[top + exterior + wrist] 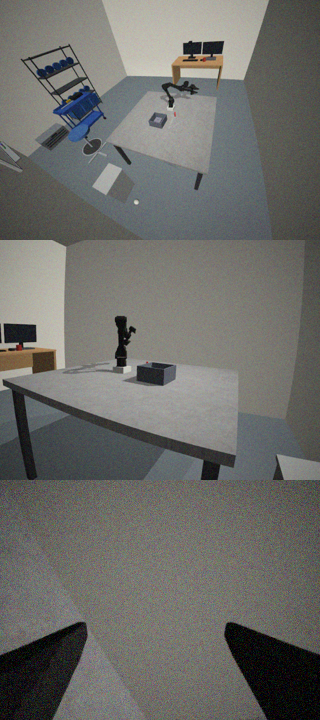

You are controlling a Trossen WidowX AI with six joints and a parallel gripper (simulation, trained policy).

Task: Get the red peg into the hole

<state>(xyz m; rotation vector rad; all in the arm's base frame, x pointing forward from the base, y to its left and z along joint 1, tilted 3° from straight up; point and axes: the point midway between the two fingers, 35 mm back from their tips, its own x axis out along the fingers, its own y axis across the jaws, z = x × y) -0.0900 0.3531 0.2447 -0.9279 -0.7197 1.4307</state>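
Now: gripper tip 280 mm short of the red peg, 300 mm to the left of it and 220 mm above it. From my gripper tip the other things lie so: grey box 430 mm ahead, 520 mm to the right, 240 mm below; plate 430 mm ahead, 520 mm to the right, 220 mm below.
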